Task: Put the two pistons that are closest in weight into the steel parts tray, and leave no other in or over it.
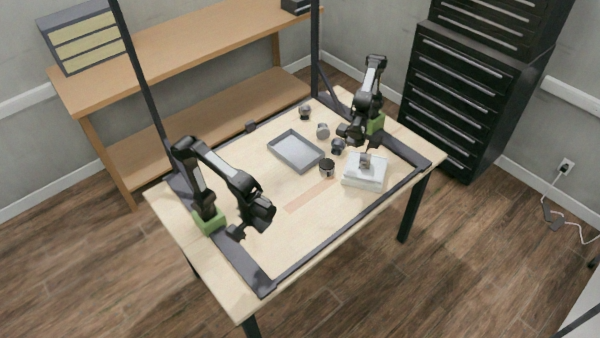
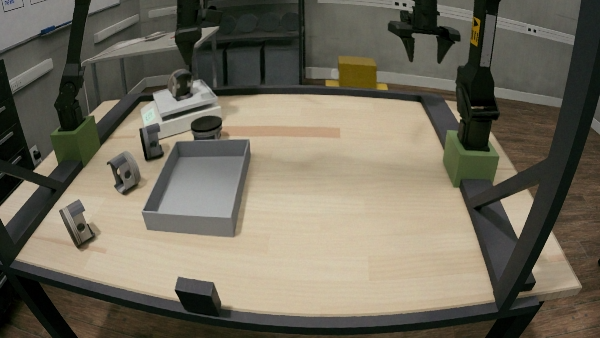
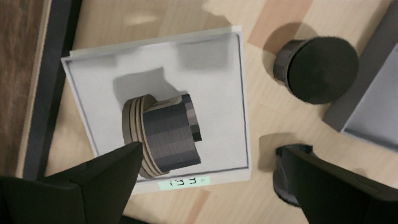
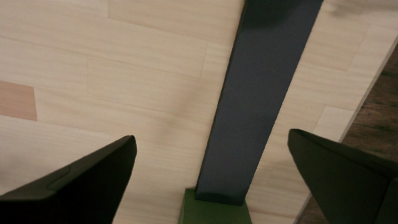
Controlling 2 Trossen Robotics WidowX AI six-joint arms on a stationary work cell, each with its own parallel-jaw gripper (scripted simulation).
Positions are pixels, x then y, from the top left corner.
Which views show the right gripper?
Image 1, image 2 and image 4 only.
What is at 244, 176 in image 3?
A white scale.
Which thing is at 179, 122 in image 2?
A white scale.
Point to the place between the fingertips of the left gripper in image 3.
At 213, 152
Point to a steel parts tray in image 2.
199, 178
